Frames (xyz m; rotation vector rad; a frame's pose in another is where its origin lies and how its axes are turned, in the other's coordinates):
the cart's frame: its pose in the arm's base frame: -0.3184 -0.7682 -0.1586 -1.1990 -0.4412 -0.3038
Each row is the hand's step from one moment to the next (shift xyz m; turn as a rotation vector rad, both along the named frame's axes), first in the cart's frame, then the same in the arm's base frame.
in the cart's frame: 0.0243 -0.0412 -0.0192 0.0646 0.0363 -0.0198
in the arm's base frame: 0.0059 -0.0319 0.0401 0.0763 -0.0060 -0.0046
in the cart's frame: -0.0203 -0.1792 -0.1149 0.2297 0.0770 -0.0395
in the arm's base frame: -0.0796 -0.1689 0.1042 0.2427 -0.0099 0.0356
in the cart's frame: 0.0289 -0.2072 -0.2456 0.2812 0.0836 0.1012
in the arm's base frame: -0.0273 -0.3011 0.1125 0.2672 0.1249 0.0965
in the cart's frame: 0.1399 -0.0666 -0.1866 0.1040 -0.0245 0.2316
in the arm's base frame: 0.1237 -0.1974 0.0674 0.0412 0.2101 0.1386
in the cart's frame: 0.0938 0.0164 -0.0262 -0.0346 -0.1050 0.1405
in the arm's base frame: 0.0940 -0.0186 0.0240 -0.1013 0.0964 0.1113
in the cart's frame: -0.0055 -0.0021 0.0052 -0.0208 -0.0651 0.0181
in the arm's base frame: -0.0066 0.0042 0.0006 -0.0507 -0.0051 0.0490
